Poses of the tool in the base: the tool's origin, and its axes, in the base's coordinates. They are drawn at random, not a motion.
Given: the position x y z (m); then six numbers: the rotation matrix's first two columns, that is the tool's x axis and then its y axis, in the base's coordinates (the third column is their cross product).
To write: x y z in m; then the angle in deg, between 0 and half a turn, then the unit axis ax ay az. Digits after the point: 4 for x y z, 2 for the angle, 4 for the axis.
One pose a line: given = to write
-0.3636 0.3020 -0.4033 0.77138 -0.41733 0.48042 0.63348 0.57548 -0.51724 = -0.3636 0.3020 -0.4033 58.16 -0.7184 -0.3184 -0.6185
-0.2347 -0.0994 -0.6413 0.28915 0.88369 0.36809 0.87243 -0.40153 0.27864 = -0.2347 -0.0994 -0.6413 178.64 0.8028 0.5469 0.2374
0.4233 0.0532 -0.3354 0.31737 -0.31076 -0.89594 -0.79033 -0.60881 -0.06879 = 0.4233 0.0532 -0.3354 149.90 -0.7962 0.3707 0.4781
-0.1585 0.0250 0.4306 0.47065 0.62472 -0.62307 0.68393 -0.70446 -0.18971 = -0.1585 0.0250 0.4306 175.08 0.8572 0.3824 -0.3449
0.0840 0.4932 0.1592 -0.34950 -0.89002 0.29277 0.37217 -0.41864 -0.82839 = 0.0840 0.4932 0.1592 130.19 -0.4240 0.3712 -0.8261
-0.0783 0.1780 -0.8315 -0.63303 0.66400 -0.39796 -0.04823 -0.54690 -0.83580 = -0.0783 0.1780 -0.8315 154.27 -0.3754 -0.4315 0.8203
